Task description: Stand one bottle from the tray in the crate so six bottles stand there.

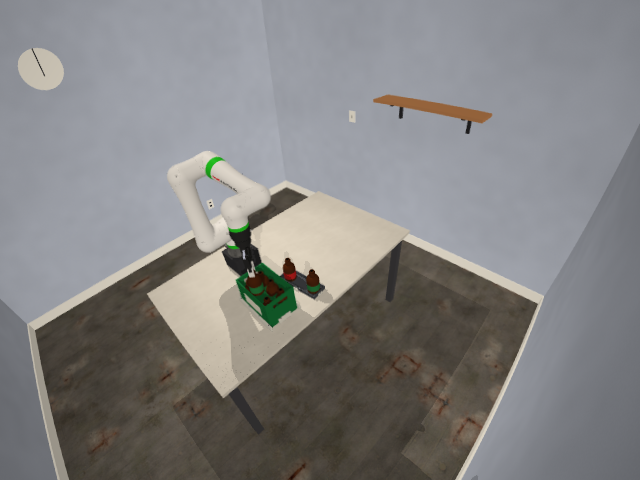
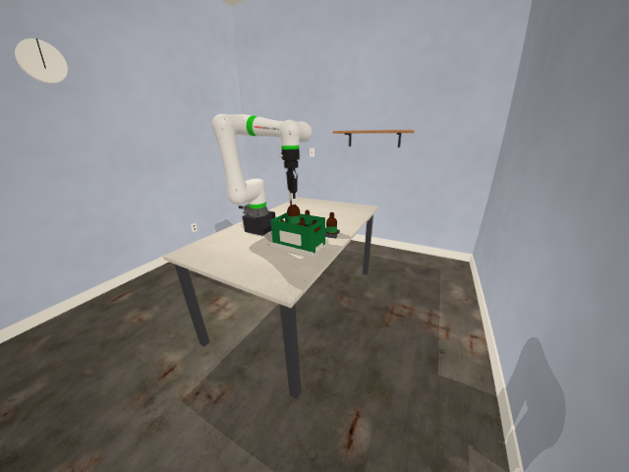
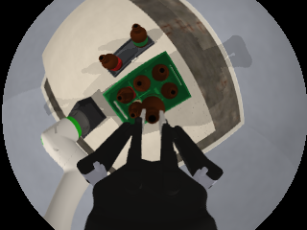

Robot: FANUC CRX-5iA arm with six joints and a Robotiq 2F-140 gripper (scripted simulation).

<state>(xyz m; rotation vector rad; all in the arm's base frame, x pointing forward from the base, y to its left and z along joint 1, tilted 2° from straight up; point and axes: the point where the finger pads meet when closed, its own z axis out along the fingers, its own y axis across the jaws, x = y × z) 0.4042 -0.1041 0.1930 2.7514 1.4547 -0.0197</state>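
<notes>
Now: the green crate 40 mm to the left of my hand and 230 mm below it. From my hand the other things lie so: dark tray: 270 mm to the left, 300 mm below.
</notes>
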